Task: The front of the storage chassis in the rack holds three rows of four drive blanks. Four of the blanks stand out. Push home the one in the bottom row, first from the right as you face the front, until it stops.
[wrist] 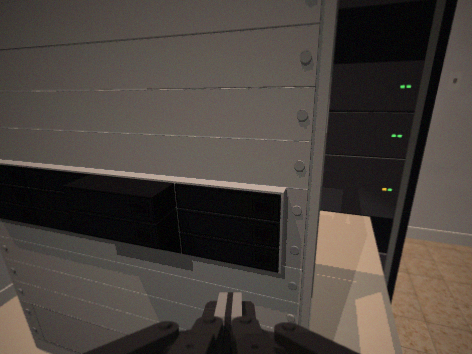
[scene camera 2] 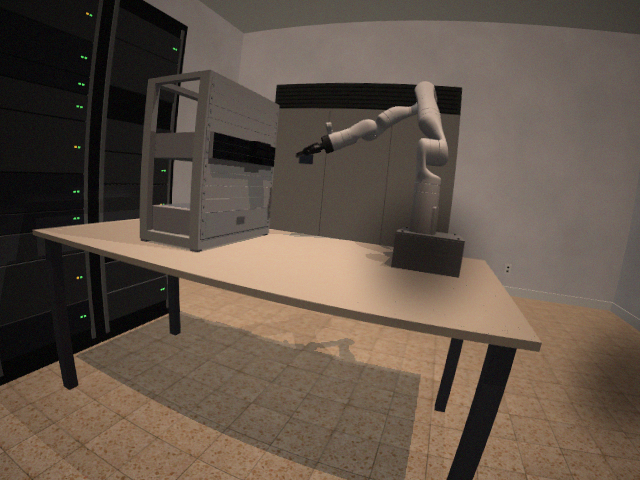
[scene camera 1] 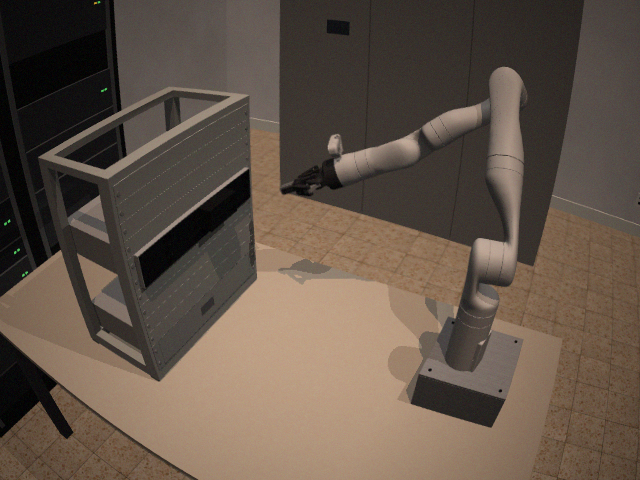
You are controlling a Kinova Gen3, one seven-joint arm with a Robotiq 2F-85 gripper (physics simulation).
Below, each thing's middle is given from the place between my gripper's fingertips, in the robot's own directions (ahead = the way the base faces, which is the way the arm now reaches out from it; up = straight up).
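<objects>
Grey rack (scene camera 1: 174,219): my gripper 20 cm short of it, 25 cm to the right of it, 7 cm above it.
</objects>
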